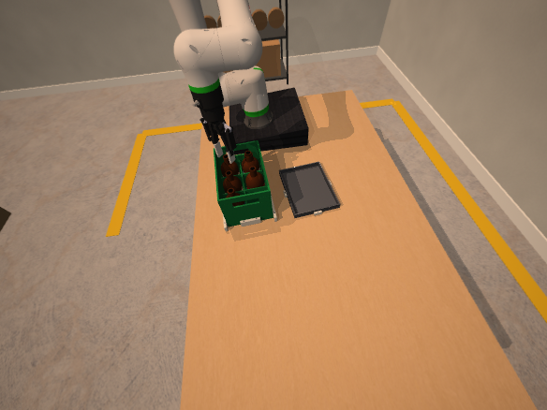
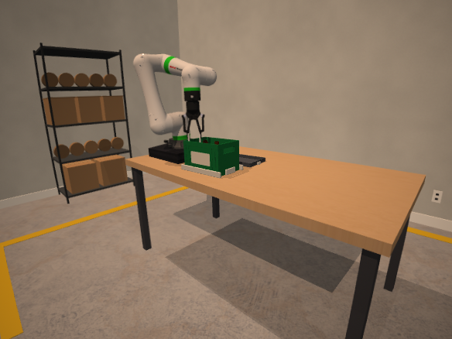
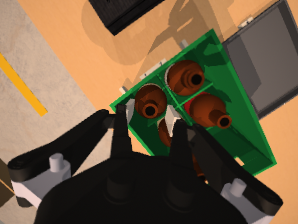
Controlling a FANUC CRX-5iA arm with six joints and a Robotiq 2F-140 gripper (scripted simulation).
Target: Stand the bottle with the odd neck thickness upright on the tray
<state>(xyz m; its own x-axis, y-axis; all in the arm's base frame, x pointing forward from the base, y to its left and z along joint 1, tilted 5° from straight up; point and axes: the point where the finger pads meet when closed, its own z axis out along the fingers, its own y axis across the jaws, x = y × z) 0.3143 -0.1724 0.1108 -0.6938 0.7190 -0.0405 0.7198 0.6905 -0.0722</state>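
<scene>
Right now my hand is 100 mm above the glass bottle and 90 mm to the right of it. The rest, counted from my hand: dark grey tray 310 mm to the left, 170 mm below, 120 mm ahead; then green crate 100 mm below, 90 mm ahead, 40 mm to the left.
</scene>
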